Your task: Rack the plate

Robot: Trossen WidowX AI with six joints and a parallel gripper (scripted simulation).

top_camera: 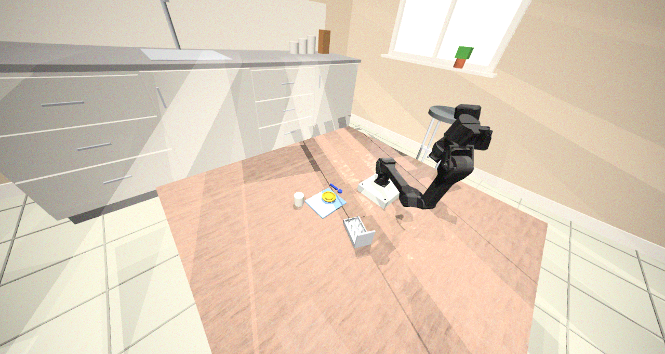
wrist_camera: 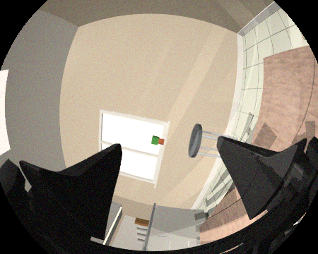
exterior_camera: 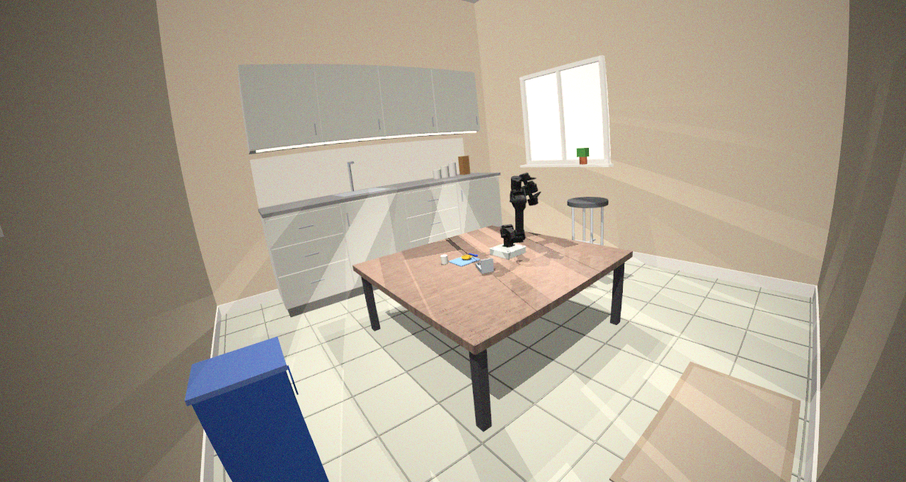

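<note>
Now: the yellow plate 27 cm ahead of my gripper tip, 38 cm to the right of it and 43 cm below it. Round my gripper tip: grey dish rack 33 cm ahead, 17 cm to the right, 42 cm below; blue utensil 18 cm ahead, 40 cm to the right, 44 cm below; light blue mat 29 cm ahead, 38 cm to the right, 44 cm below.
</note>
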